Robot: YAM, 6 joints.
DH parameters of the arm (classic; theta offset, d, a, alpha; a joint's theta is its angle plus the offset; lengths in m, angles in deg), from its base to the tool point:
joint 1: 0 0.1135 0.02 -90
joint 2: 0 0 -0.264 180
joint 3: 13.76 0 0.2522 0
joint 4: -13.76 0 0.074 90
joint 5: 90 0 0 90
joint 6: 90 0.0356 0 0
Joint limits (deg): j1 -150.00..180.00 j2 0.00..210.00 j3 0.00..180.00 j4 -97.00..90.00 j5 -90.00..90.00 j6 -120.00..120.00
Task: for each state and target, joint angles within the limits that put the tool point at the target. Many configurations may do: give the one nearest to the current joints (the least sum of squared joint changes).
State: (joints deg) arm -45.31 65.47 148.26 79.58 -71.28 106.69
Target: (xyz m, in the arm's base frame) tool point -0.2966 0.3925 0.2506
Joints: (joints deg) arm -48.93 30.79 180.00 90.00 -74.23 106.69
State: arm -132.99 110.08 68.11 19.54 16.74 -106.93
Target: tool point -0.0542 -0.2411 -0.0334
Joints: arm -100.95 127.97 35.71 9.81 12.05 -106.93
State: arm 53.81 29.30 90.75 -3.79 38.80 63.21
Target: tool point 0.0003 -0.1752 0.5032
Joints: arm 81.82 10.96 82.55 -8.84 45.11 63.21
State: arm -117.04 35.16 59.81 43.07 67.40 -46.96
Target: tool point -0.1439 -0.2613 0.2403
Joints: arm -112.74 82.75 40.07 34.28 63.03 -46.96
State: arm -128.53 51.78 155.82 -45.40 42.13 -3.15
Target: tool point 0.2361 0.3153 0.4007
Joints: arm -130.42 14.01 146.77 -75.14 43.84 -3.15
